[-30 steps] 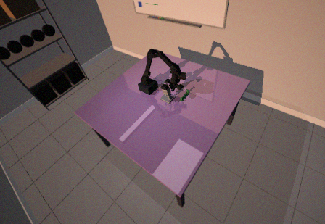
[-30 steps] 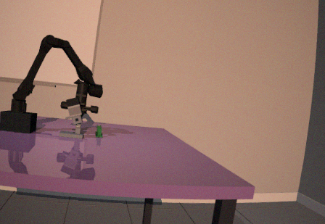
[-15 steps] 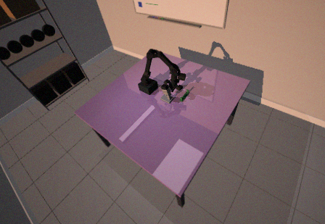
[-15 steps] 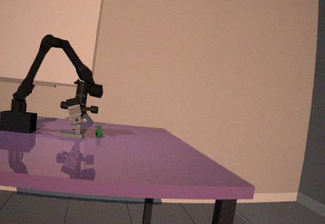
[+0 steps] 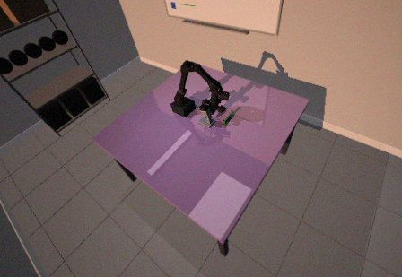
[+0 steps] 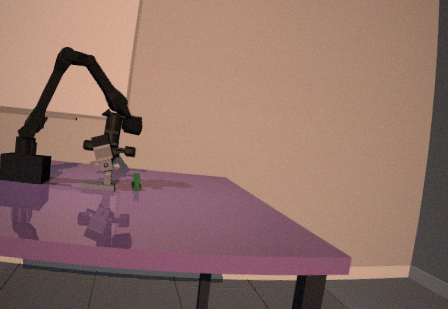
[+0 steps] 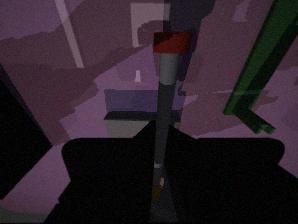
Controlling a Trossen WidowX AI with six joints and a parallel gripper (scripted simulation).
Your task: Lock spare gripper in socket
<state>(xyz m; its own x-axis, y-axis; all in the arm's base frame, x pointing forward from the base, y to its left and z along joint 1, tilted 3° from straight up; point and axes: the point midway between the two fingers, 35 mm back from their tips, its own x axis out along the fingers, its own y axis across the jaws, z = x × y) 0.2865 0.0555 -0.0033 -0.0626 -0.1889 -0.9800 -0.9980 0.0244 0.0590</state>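
Now: the grey mount 60 mm to the right of my gripper tip and 10 mm behind it. Also, from my gripper tip: spare gripper: 80 mm above, 60 mm to the right, 10 mm behind; green rest: 110 mm ahead, 50 mm to the left, 20 mm below.
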